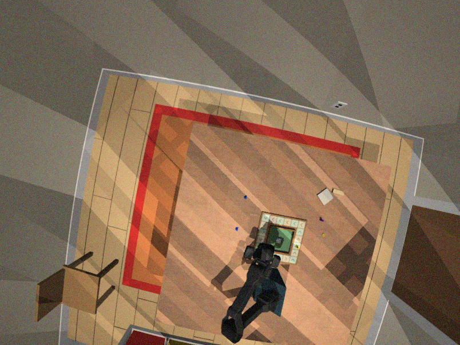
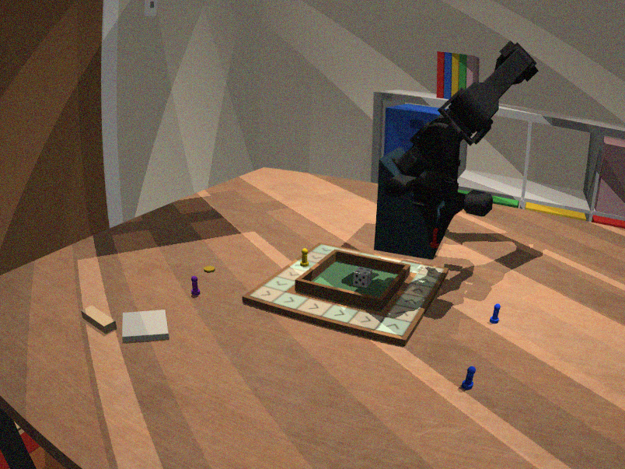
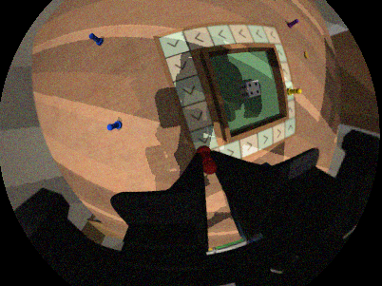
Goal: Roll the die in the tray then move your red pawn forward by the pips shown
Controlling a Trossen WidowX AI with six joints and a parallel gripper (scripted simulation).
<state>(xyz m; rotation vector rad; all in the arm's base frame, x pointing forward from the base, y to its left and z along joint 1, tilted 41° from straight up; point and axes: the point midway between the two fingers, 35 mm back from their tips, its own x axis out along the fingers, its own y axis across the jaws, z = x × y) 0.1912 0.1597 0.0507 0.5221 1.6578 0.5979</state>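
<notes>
The white die is 10 cm to the right of my gripper tip, 7 cm below it and 6 cm ahead of it. The rest, counted from my gripper tip: yellow pawn 23 cm to the right, 7 cm below, 6 cm ahead; green tray 12 cm to the right, 9 cm below, 7 cm ahead; red pawn 1 cm above.
</notes>
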